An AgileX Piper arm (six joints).
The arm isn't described. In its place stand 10 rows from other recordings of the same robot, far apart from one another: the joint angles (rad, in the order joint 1, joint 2, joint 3, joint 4, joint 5, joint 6), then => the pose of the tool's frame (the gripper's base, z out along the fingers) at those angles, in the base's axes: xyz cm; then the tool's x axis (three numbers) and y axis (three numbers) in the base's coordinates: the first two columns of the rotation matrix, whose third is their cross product.
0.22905 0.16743 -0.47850 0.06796 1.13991 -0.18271 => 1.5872 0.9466 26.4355 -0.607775 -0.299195 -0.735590 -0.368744 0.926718 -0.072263
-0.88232 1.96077 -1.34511 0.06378 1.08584 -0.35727 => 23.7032 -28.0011 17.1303 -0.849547 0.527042 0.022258 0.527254 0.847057 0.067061
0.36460 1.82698 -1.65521 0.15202 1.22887 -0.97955 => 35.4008 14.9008 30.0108 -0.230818 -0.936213 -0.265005 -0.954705 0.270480 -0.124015
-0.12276 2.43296 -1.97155 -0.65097 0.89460 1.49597 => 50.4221 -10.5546 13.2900 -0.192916 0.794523 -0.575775 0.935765 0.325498 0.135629
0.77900 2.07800 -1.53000 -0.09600 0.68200 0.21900 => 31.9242 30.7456 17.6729 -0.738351 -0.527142 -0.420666 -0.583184 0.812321 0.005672
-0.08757 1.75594 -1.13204 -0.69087 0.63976 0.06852 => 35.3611 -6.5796 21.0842 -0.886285 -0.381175 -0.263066 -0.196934 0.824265 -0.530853
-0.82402 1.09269 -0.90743 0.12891 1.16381 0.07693 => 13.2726 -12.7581 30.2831 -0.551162 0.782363 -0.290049 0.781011 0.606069 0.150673
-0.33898 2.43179 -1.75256 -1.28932 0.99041 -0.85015 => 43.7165 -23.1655 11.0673 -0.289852 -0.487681 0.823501 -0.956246 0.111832 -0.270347
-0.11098 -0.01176 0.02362 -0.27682 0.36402 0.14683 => 5.1384 -1.4636 17.4413 -0.291924 -0.080070 -0.953084 0.171536 0.975949 -0.134531
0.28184 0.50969 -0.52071 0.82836 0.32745 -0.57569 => 9.7173 5.0588 32.9719 -0.229922 0.159496 -0.960050 -0.456135 0.853757 0.251077
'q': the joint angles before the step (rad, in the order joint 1, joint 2, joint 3, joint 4, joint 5, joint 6). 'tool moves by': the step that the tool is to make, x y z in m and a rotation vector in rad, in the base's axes. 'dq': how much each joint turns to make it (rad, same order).
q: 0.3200, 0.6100, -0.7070, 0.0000, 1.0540, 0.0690
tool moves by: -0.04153, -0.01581, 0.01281, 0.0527, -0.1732, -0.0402
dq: -0.0412, -0.2130, 0.0000, 0.0002, 0.0320, -0.0012
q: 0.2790, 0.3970, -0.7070, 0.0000, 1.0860, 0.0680
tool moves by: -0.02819, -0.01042, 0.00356, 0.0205, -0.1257, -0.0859
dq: -0.0820, -0.1410, 0.0000, -0.0100, 0.0140, -0.0010
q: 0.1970, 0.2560, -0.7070, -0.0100, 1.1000, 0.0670
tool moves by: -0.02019, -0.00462, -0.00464, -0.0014, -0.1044, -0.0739
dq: -0.0739, -0.1150, 0.0230, -0.0100, -0.0110, -0.0110
